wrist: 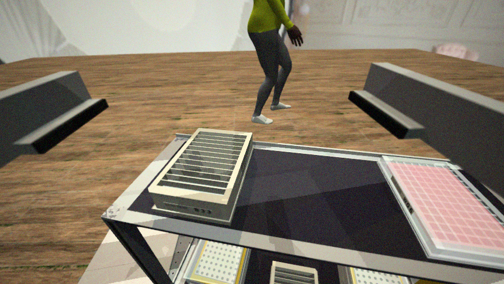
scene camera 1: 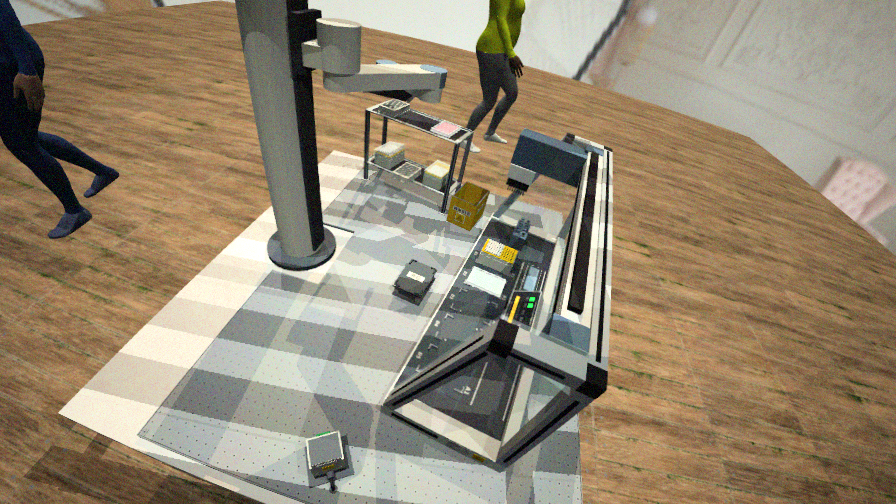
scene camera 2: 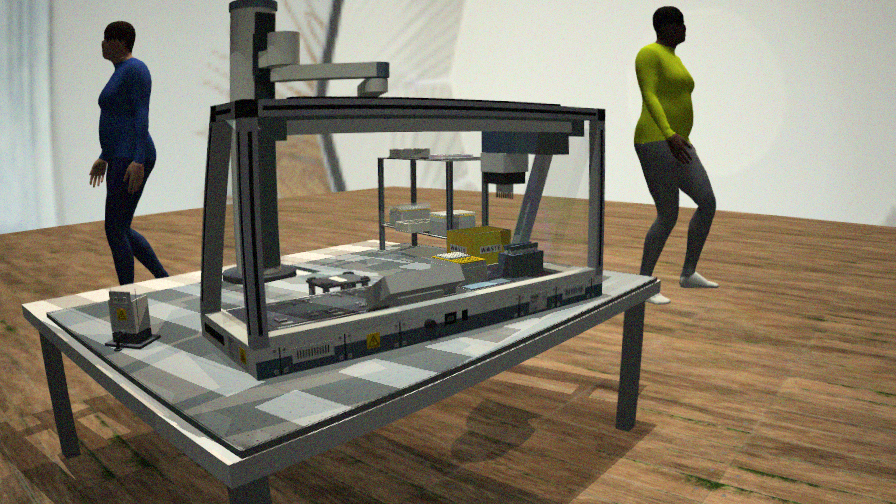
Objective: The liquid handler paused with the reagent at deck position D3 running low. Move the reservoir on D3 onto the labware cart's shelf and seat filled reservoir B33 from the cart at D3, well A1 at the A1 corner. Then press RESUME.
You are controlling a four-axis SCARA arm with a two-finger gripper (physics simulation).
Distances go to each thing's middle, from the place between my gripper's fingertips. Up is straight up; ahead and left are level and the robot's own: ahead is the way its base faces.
My gripper is now 22 cm short of the pink plate point(wrist: 450, 218), 1 cm to the right of it and 13 cm above it. Round my hand: yellow waste bin point(scene camera 1: 467, 205): 39 cm ahead, 6 cm to the right, 42 cm below.
